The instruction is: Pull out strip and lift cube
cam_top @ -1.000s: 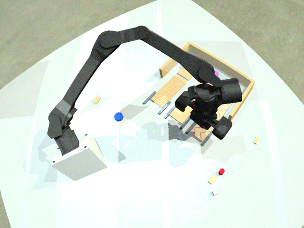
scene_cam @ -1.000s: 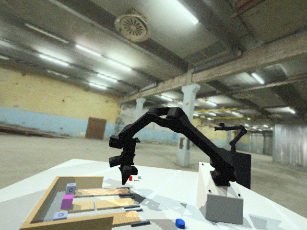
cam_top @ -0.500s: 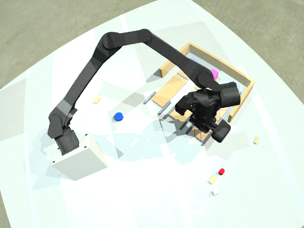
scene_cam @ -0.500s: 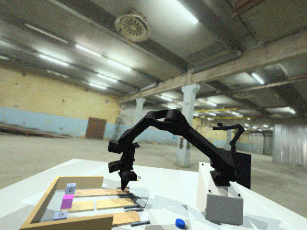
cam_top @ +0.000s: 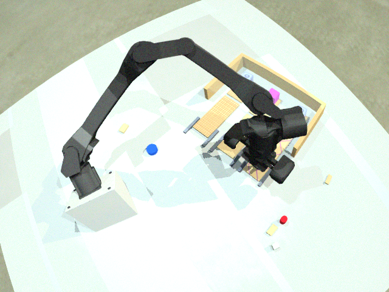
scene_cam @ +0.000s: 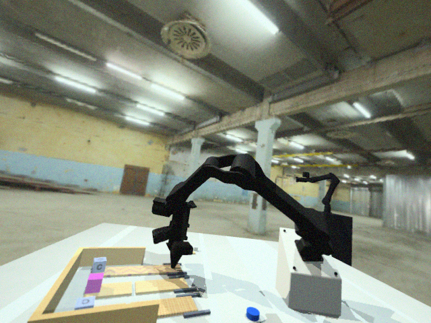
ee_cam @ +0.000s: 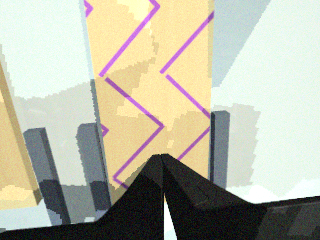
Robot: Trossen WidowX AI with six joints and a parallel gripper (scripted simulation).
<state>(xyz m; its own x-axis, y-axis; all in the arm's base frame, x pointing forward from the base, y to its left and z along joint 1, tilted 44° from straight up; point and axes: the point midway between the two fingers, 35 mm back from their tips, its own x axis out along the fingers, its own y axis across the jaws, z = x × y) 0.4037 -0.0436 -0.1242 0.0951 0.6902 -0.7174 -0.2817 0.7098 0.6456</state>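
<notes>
Now: the zigzag strip 100 mm ahead of my gripper tip and 30 mm to the left of it. From my gripper tip the other things lie so: red disc 30 mm behind, 160 mm to the right; then grid-patterned strip 200 mm to the left; then blue disc 210 mm behind, 210 mm to the left.
</notes>
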